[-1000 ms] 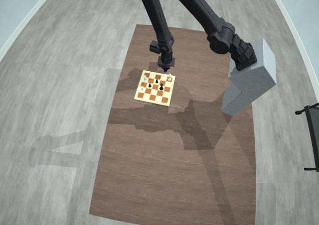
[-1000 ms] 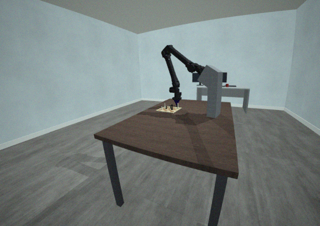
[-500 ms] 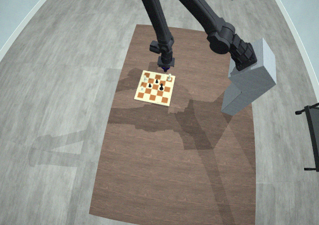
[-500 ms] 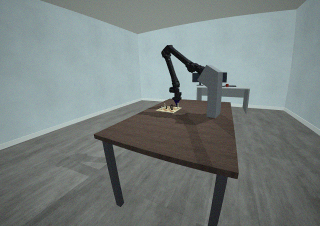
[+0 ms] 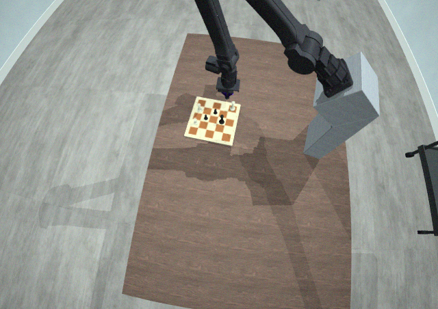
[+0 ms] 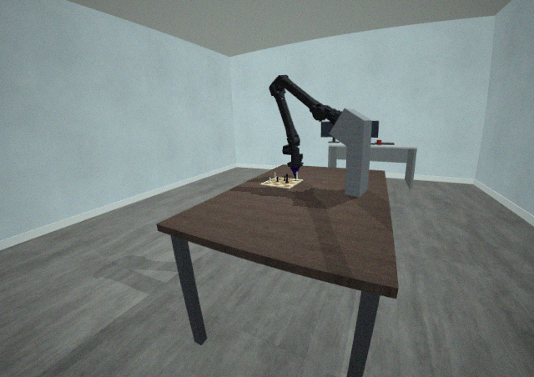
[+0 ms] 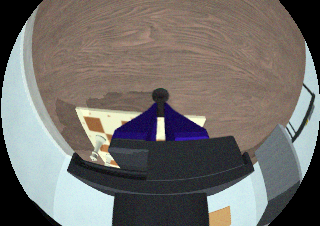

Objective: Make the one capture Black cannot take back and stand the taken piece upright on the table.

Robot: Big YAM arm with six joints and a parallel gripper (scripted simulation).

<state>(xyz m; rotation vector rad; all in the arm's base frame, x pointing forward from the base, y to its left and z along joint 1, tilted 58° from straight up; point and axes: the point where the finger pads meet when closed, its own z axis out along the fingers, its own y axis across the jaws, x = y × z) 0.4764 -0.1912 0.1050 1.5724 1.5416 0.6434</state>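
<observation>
Now: hand 8 cm short of the chessboard, 12 cm to the right of it and 2 cm above it.
</observation>
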